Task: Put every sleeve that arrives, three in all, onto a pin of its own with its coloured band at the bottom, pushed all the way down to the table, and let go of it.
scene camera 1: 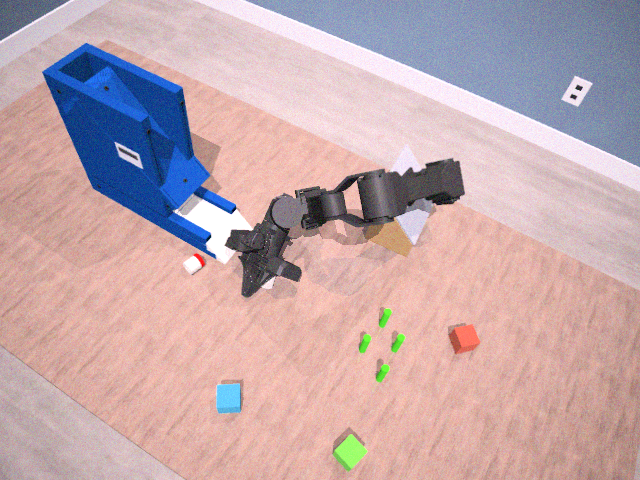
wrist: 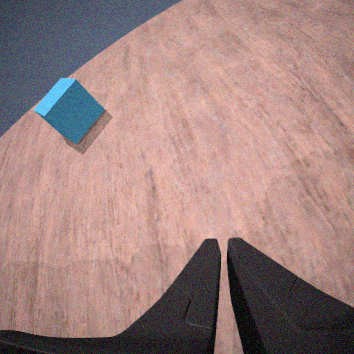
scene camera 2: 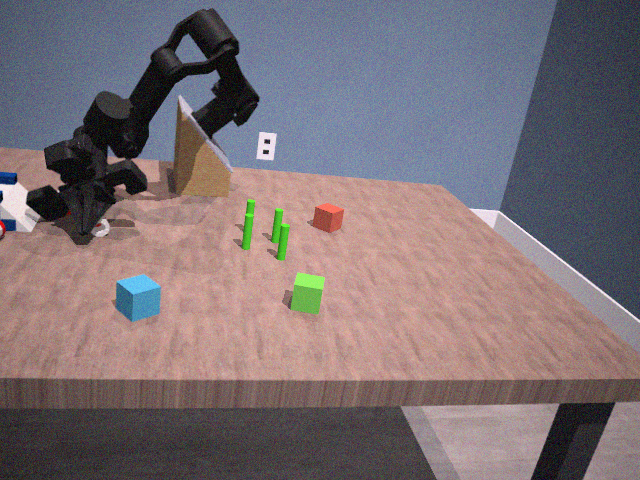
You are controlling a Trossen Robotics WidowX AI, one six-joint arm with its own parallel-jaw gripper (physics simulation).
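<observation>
My gripper (scene camera 1: 248,293) (scene camera 2: 82,240) (wrist: 221,249) is shut with its fingertips low near the table; the wrist view shows no sleeve between them. A white sleeve (scene camera 1: 267,284) (scene camera 2: 101,227) lies on the table beside and partly behind the fingers, which hide much of it; a bit of red shows on the fingers' other side in scene camera 2. Another white sleeve (scene camera 1: 192,264) with a red band lies on its side by the chute's end; its red end (scene camera 2: 1,228) shows at the left edge of scene camera 2. Several green pins (scene camera 1: 364,343) (scene camera 2: 247,231) stand upright and bare.
The blue chute (scene camera 1: 113,124) stands at the left, with a white ramp (scene camera 1: 211,222) at its outlet. A wedge-shaped block (scene camera 1: 391,236) (scene camera 2: 199,170) stands under the arm. A blue cube (scene camera 1: 229,397) (scene camera 2: 138,298) (wrist: 75,112), green cube (scene camera 1: 350,452) (scene camera 2: 308,293) and red cube (scene camera 1: 464,338) (scene camera 2: 328,217) lie around the pins.
</observation>
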